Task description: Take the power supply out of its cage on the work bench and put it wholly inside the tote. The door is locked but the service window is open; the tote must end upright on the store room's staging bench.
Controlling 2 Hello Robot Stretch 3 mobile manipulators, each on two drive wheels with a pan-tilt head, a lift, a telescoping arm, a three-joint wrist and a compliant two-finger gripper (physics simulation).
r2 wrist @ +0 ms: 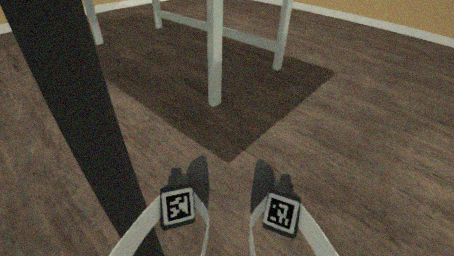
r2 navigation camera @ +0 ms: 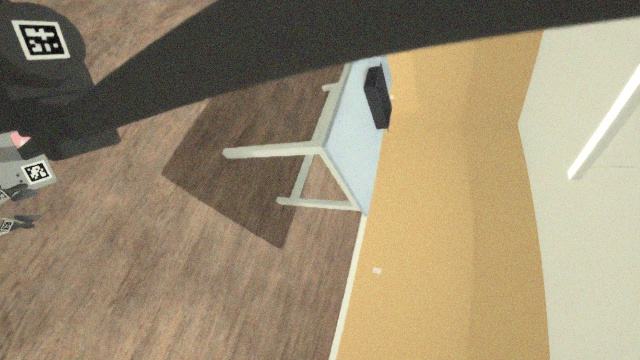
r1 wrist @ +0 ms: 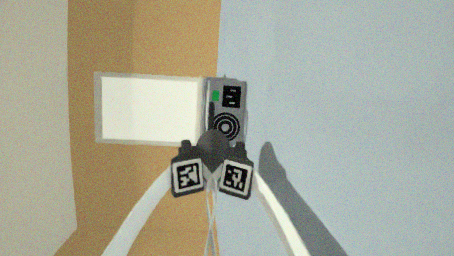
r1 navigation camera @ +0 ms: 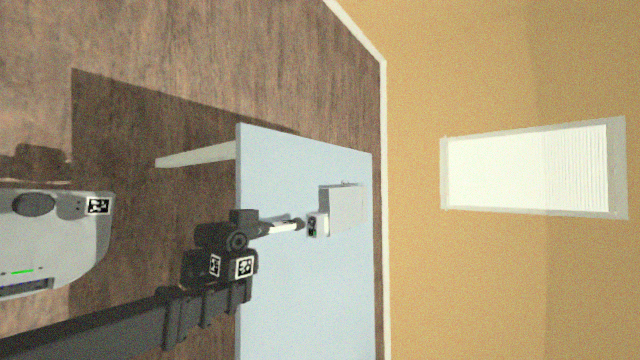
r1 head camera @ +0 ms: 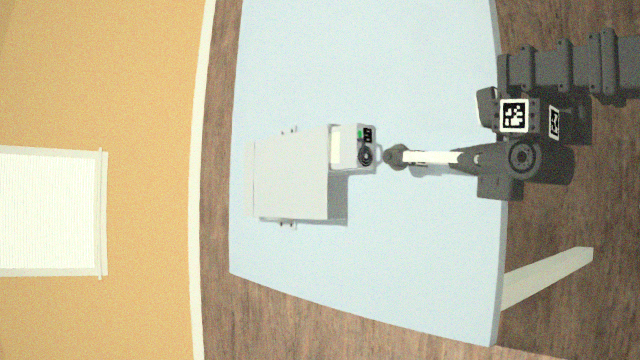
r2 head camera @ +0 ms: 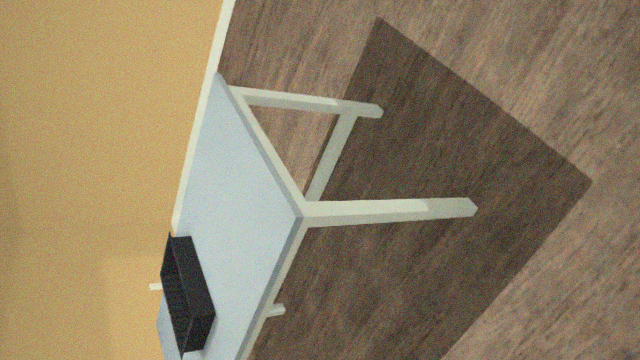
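Note:
The power supply (r1 head camera: 352, 150) (r1 navigation camera: 321, 225) (r1 wrist: 231, 110), a grey box with socket, fan grille and green patch on its front, sticks partly out of its light grey cage (r1 head camera: 295, 175) (r1 navigation camera: 346, 207) on the work bench (r1 head camera: 375, 275) (r1 navigation camera: 300, 300). My r1 gripper (r1 head camera: 395, 156) (r1 navigation camera: 301, 223) (r1 wrist: 214, 147) is shut and empty, a small gap in front of the power supply's front handle. The black tote (r2 head camera: 192, 275) (r2 navigation camera: 378, 100) is upright on the staging bench (r2 head camera: 240, 200) (r2 navigation camera: 350, 130). My r2 gripper (r2 wrist: 230, 175) (r2 navigation camera: 32, 206) is open and empty, low in front of that bench.
A bright framed window (r1 head camera: 50, 210) (r1 navigation camera: 530, 170) is in the wall behind the work bench. The r1 base (r1 navigation camera: 75, 240) shows at the left of its navigation view. The staging bench's legs (r2 head camera: 390, 212) (r2 wrist: 215, 60) stand on a dark floor patch. A black bar (r2 wrist: 75, 110) crosses the r2 wrist view.

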